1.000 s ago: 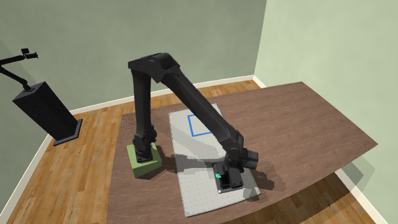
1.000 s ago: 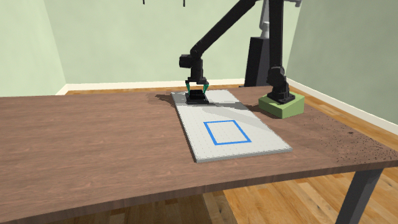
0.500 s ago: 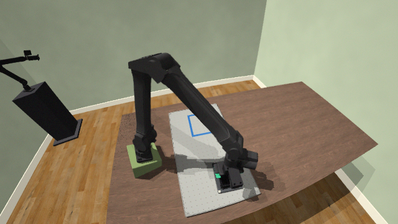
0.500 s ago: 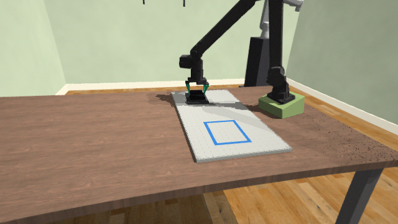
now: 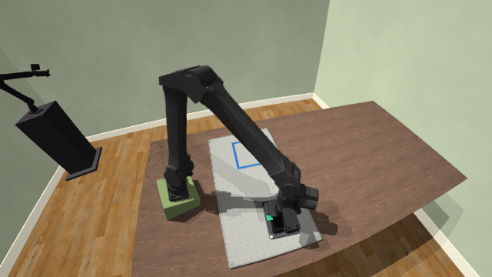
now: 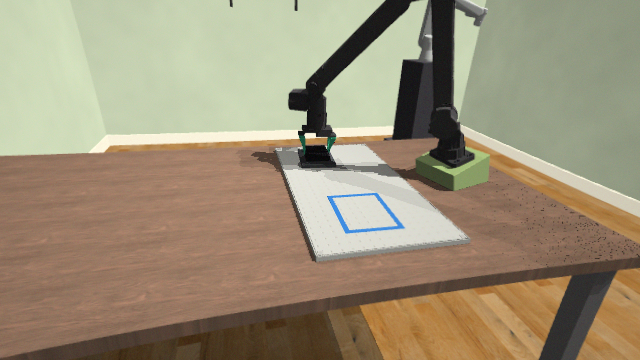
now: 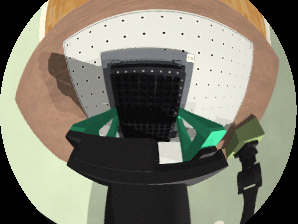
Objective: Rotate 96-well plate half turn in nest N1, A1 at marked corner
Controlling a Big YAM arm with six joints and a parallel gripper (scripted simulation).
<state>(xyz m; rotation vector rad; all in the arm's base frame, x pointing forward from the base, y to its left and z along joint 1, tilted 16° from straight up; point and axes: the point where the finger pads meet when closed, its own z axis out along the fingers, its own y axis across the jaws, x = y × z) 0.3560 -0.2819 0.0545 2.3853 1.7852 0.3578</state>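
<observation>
My hand is right at the black 96-well plate. From my hand the other things lie so: white corner mark (7 cm behind, 6 cm to the right, 2 cm below); then dark plate nest N1 (2 cm below).
</observation>
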